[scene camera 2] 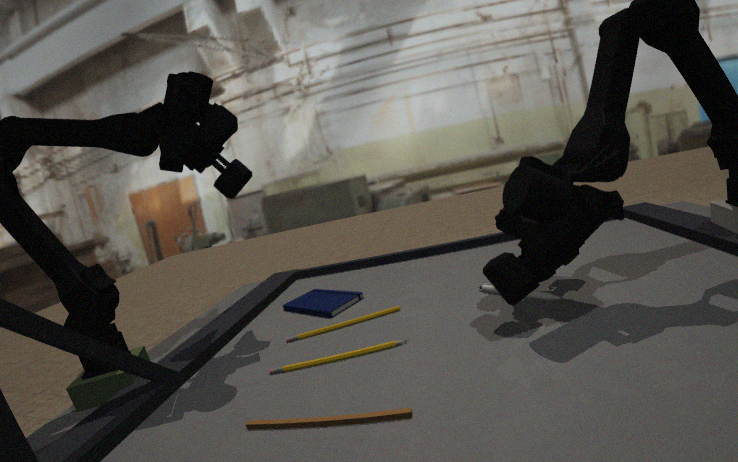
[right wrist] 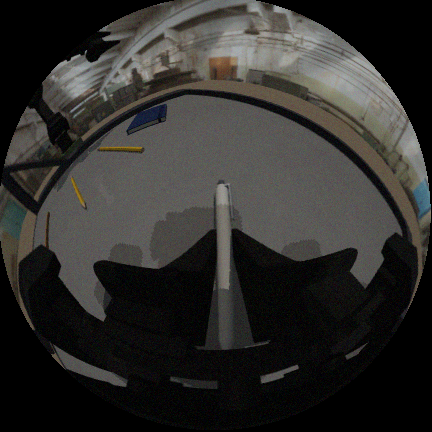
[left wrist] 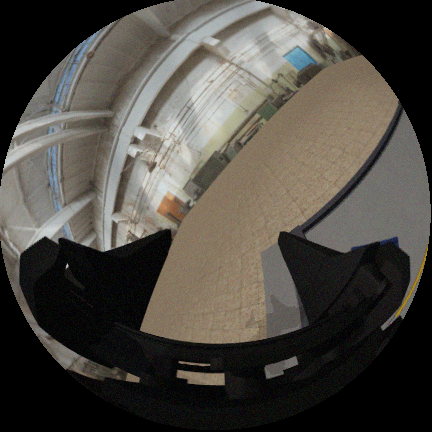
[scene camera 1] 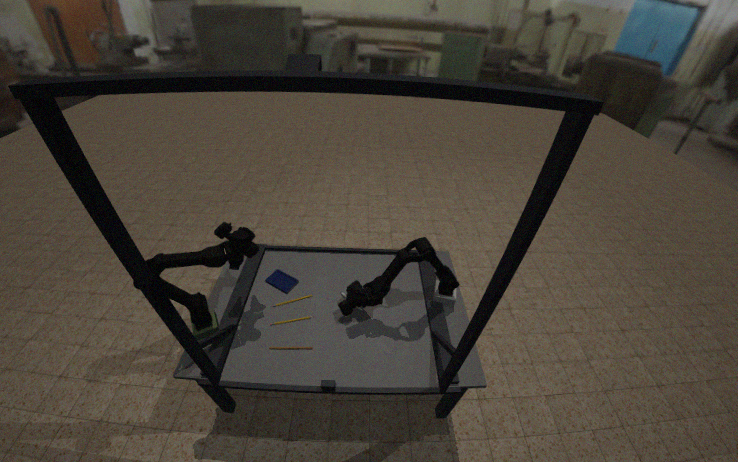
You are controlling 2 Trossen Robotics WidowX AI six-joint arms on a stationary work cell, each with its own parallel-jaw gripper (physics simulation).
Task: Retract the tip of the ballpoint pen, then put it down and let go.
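Seen in the pictures: left gripper, fingertip midpoint: (scene camera 2: 218,160) (left wrist: 226,236); right gripper, fingertip midpoint: (right wrist: 223,234); left arm's base, origin of the base link: (right wrist: 67,147) (scene camera 1: 203,322); right arm's base, origin of the base link: (scene camera 1: 445,290).
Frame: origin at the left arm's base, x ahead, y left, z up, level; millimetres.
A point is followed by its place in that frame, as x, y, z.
A white ballpoint pen (right wrist: 223,205) {614, -130, -28} (scene camera 2: 485,288) {605, -117, -33} (scene camera 1: 343,294) {609, -123, -31} with a dark button and a side clip is between the fingers of my right gripper (right wrist: 223,234) {619, -149, -37} (scene camera 2: 511,278) {619, -149, -37} (scene camera 1: 346,306) {619, -149, -37}. That gripper is shut on the pen's barrel, low over the table. The button end points away from the gripper in the right wrist view. The pen's writing end is hard to make out, and whether the pen touches the table cannot be told. My left gripper (left wrist: 226,236) {259, 177, 282} (scene camera 2: 233,178) (scene camera 1: 223,229) is open and empty, raised near the table's far left corner.
A blue notebook (scene camera 1: 281,281) {376, 90, -28} (scene camera 2: 322,302) {378, 75, -28} (right wrist: 148,119) {417, 50, -28} lies at the back left of the table. Two yellow pencils (scene camera 2: 343,324) {383, -43, -35} (scene camera 2: 337,357) {344, -142, -35} and an orange-brown stick (scene camera 2: 329,419) {301, -266, -33} (scene camera 1: 291,348) {296, -266, -34} lie in front of it. Dark frame posts (scene camera 1: 92,185) {6, -260, 810} (scene camera 1: 522,234) {719, -697, 735} rise on both sides.
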